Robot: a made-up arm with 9 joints.
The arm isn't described. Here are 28 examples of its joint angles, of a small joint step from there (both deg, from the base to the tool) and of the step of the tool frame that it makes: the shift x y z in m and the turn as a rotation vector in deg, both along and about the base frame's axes.
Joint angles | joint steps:
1: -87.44 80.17 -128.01 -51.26 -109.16 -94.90 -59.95 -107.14 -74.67 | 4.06 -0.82 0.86 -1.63 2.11 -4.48 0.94 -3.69 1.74
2: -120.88 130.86 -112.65 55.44 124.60 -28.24 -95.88 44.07 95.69 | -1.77 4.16 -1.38 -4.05 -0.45 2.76 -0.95 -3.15 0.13
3: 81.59 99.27 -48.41 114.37 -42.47 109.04 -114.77 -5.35 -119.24 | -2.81 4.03 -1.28 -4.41 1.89 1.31 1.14 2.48 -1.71
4: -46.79 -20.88 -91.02 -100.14 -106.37 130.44 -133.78 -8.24 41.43 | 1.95 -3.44 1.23 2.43 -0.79 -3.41 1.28 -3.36 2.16
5: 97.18 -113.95 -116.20 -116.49 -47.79 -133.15 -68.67 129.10 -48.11 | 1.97 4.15 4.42 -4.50 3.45 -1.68 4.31 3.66 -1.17
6: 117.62 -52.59 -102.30 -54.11 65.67 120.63 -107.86 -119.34 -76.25 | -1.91 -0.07 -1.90 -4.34 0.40 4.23 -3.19 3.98 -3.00
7: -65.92 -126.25 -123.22 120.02 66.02 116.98 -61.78 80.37 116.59 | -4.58 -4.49 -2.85 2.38 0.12 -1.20 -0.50 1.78 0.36
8: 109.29 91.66 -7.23 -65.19 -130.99 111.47 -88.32 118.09 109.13 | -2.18 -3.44 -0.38 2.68 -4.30 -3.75 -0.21 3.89 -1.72
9: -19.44 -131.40 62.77 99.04 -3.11 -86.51 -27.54 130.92 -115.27 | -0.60 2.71 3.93 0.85 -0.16 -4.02 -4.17 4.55 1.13
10: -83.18 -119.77 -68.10 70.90 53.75 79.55 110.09 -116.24 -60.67 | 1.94 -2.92 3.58 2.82 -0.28 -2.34 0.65 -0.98 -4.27
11: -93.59 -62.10 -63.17 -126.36 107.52 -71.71 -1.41 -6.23 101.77 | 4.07 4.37 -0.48 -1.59 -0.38 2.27 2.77 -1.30 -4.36
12: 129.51 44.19 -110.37 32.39 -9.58 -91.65 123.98 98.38 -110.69 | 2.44 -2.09 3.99 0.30 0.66 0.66 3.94 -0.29 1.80
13: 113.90 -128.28 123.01 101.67 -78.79 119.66 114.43 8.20 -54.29 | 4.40 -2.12 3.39 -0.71 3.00 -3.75 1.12 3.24 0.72
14: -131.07 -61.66 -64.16 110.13 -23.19 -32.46 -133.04 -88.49 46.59 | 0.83 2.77 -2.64 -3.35 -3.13 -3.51 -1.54 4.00 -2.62
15: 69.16 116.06 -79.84 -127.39 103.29 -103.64 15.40 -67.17 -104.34 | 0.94 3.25 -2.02 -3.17 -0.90 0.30 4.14 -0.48 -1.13
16: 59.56 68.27 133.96 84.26 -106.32 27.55 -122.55 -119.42 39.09 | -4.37 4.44 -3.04 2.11 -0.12 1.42 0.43 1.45 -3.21
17: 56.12 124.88 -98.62 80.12 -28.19 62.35 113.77 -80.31 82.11 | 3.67 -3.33 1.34 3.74 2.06 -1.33 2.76 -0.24 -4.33
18: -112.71 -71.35 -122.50 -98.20 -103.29 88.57 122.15 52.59 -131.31 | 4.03 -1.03 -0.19 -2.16 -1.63 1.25 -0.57 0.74 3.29
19: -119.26 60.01 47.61 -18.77 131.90 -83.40 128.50 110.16 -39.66 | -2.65 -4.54 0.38 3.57 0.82 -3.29 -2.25 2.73 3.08
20: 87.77 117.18 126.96 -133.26 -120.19 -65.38 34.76 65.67 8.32 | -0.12 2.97 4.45 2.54 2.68 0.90 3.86 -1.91 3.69
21: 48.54 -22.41 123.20 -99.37 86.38 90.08 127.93 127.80 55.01 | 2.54 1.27 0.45 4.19 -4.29 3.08 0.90 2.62 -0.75
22: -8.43 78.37 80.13 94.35 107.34 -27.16 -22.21 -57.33 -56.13 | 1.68 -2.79 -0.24 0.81 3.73 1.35 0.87 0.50 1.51
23: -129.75 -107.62 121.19 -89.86 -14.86 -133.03 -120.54 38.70 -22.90 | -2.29 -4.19 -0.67 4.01 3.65 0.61 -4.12 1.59 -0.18
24: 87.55 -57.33 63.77 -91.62 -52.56 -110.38 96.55 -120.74 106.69 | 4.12 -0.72 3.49 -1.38 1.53 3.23 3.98 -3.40 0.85
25: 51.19 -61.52 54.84 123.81 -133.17 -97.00 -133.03 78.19 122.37 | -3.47 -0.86 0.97 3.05 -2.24 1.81 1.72 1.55 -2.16
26: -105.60 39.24 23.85 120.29 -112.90 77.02 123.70 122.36 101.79 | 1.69 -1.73 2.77 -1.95 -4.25 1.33 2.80 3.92 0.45
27: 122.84 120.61 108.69 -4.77 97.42 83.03 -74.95 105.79 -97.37 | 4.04 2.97 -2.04 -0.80 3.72 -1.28 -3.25 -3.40 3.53
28: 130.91 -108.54 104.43 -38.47 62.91 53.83 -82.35 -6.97 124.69 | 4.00 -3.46 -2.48 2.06 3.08 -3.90 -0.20 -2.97 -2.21
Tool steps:
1: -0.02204 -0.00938 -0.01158 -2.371 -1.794 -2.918
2: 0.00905 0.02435 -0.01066 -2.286 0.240 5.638
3: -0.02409 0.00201 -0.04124 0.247 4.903 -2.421
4: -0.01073 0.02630 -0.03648 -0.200 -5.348 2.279
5: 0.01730 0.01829 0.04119 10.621 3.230 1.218
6: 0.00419 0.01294 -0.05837 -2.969 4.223 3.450
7: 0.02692 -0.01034 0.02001 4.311 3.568 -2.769
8: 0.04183 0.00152 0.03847 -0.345 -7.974 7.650
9: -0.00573 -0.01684 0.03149 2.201 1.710 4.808
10: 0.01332 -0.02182 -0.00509 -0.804 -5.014 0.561
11: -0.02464 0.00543 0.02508 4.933 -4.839 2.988
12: -0.04202 0.03258 0.01839 -5.632 -6.081 4.764
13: 0.01080 -0.01048 -0.02837 3.845 -2.208 4.095
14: 0.02797 0.02936 0.04917 6.930 2.839 -6.388
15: -0.02144 -0.01076 0.00642 5.673 -0.015 -3.734
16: 0.03411 -0.02304 -0.03258 0.086 4.206 -1.402
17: 0.01250 -0.00848 0.01906 -5.054 -0.408 -4.688
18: -0.02281 0.00892 -0.01261 0.128 1.252 -2.306
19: 0.03272 -0.02227 -0.02427 -5.804 1.437 -5.277
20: 0.01227 0.01580 -0.06513 -6.814 10.627 -0.715
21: -0.00842 -0.00840 -0.03494 -5.501 -5.878 8.386
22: 0.01846 -0.05241 0.00987 5.639 1.931 -1.334
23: 0.05565 0.04869 -0.01596 -7.674 -0.619 -8.794
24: -0.00377 0.00326 -0.01678 5.276 -7.462 -3.087
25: 0.02557 0.00240 -0.05672 2.127 4.823 1.018
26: 0.00042 -0.00176 -0.01168 4.641 0.965 6.061
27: 0.04645 0.03018 0.08846 3.869 -6.310 0.411
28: 0.03536 -0.05902 0.06373 -5.104 -5.392 0.369
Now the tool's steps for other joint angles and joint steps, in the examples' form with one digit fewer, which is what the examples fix.
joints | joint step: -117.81 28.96 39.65 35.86 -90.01 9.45 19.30 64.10 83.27 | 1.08 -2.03 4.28 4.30 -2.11 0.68 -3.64 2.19 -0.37
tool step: -0.0263 0.0216 -0.0437 -1.80 -4.43 -5.72
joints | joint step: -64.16 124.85 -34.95 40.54 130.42 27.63 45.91 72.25 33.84 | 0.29 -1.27 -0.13 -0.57 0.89 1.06 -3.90 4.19 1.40
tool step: -0.0036 -0.0154 -0.0076 -3.51 -4.88 -1.99
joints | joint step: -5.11 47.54 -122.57 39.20 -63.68 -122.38 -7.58 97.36 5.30 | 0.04 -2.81 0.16 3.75 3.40 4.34 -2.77 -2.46 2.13
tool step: 0.0204 0.0044 -0.0270 -1.43 -2.66 -4.24
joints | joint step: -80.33 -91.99 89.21 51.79 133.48 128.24 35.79 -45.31 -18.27 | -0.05 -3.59 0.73 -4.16 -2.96 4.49 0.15 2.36 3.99
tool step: -0.0030 0.0082 0.0371 0.89 6.04 -6.86
